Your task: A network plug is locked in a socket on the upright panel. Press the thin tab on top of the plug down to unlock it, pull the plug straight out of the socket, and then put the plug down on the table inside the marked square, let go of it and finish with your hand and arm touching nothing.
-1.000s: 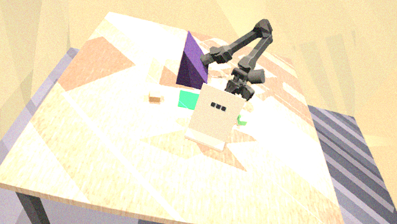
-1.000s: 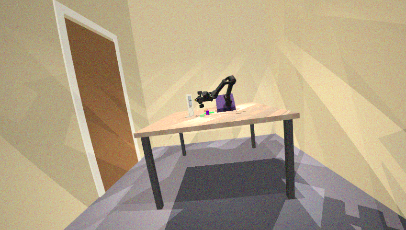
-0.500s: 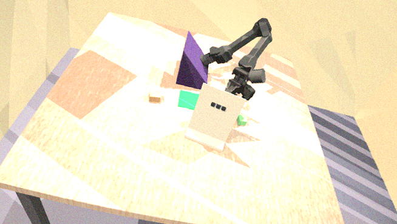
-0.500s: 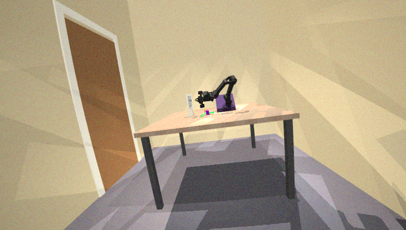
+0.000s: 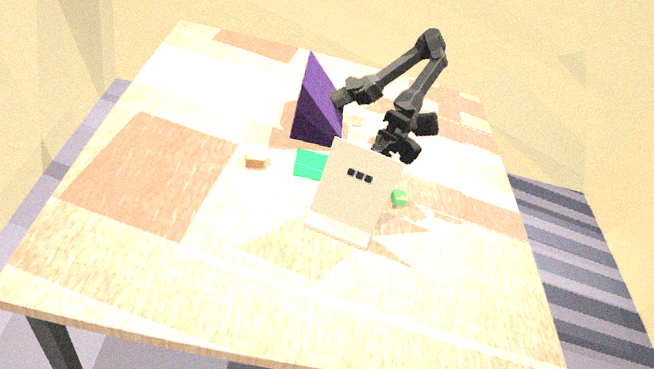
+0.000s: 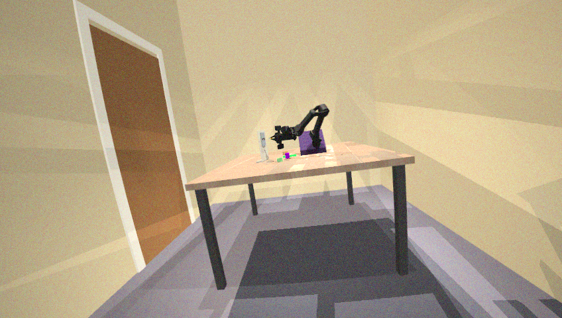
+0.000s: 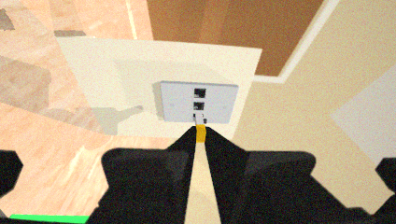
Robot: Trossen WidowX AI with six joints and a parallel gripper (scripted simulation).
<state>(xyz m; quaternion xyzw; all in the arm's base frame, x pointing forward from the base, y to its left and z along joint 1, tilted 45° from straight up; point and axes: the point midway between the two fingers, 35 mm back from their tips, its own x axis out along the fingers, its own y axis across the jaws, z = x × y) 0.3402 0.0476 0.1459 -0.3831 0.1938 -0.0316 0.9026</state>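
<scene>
Right now my gripper tip is 120 mm past the green marked square, 130 mm to the left of it and 180 mm above it. Round my gripper tip: magenta block 120 mm behind, 10 mm to the right, 160 mm below; then white panel 90 mm ahead, 30 mm to the right, 60 mm below; then network plug 10 mm ahead.
</scene>
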